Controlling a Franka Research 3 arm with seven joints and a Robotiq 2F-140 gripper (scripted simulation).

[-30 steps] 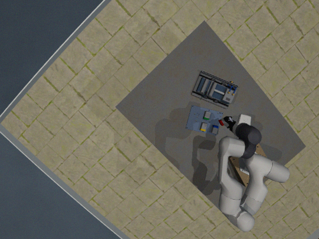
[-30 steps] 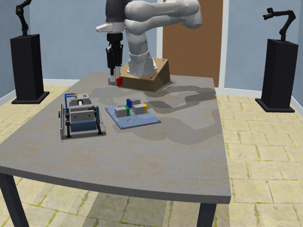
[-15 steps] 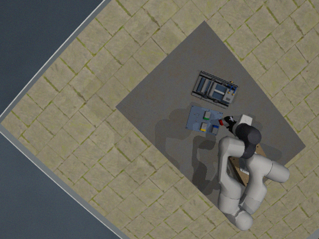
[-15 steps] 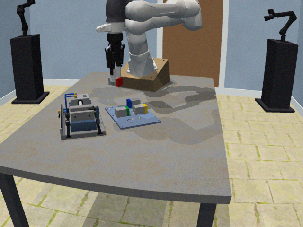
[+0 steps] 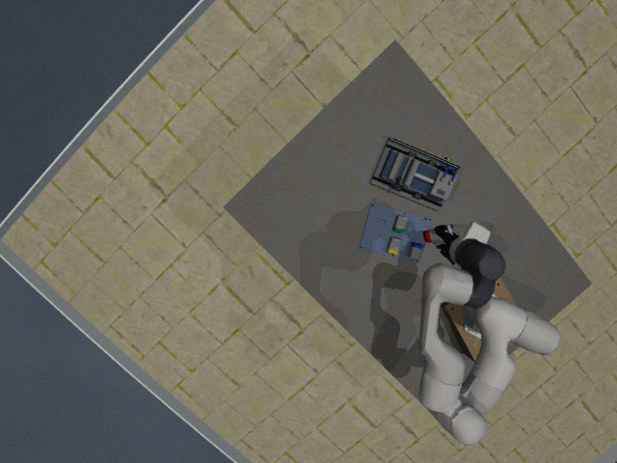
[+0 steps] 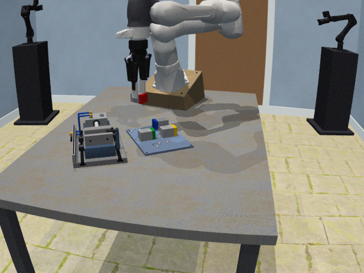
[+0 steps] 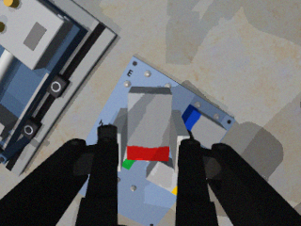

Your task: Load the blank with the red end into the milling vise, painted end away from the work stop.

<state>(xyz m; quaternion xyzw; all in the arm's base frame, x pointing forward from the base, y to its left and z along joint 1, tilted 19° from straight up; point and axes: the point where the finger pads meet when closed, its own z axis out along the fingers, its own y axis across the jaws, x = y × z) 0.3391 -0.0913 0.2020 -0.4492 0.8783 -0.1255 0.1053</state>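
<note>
The red-ended blank is 40 mm below my hand. Round my hand: blue blank 160 mm below, 80 mm to the left, 40 mm behind; green blank 160 mm below, 80 mm ahead, 40 mm to the left; yellow blank 160 mm below, 120 mm to the left, 50 mm ahead.
</note>
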